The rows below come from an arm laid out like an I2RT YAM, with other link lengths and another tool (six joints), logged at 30 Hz.
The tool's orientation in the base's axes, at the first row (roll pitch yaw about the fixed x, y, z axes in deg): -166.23 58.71 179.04
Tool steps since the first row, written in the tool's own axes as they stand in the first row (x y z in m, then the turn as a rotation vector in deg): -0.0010 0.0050 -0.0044 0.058 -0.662 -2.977; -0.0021 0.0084 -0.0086 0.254 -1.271 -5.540; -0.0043 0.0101 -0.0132 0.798 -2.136 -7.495; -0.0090 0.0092 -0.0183 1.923 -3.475 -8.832; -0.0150 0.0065 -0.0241 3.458 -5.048 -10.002; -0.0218 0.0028 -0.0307 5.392 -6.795 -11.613; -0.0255 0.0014 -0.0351 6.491 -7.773 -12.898; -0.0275 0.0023 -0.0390 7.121 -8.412 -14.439; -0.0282 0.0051 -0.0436 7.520 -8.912 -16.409; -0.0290 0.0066 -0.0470 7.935 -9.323 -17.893; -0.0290 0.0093 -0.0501 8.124 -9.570 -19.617; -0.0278 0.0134 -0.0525 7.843 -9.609 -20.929
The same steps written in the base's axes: -0.0020 0.0059 0.0025 -2.634 0.110 1.534; -0.0042 0.0103 0.0051 -4.986 0.168 2.735; -0.0065 0.0131 0.0091 -7.074 -0.172 3.363; -0.0084 0.0134 0.0158 -9.056 -1.121 3.242; -0.0107 0.0122 0.0242 -11.165 -2.335 2.714; -0.0134 0.0103 0.0338 -13.884 -3.603 2.090; -0.0154 0.0100 0.0393 -15.730 -4.217 1.920; -0.0174 0.0118 0.0429 -17.471 -4.441 2.238; -0.0202 0.0157 0.0455 -19.415 -4.425 2.953; -0.0223 0.0180 0.0477 -20.946 -4.446 3.398; -0.0243 0.0214 0.0489 -22.522 -4.249 4.136; -0.0260 0.0260 0.0486 -23.468 -3.959 5.043
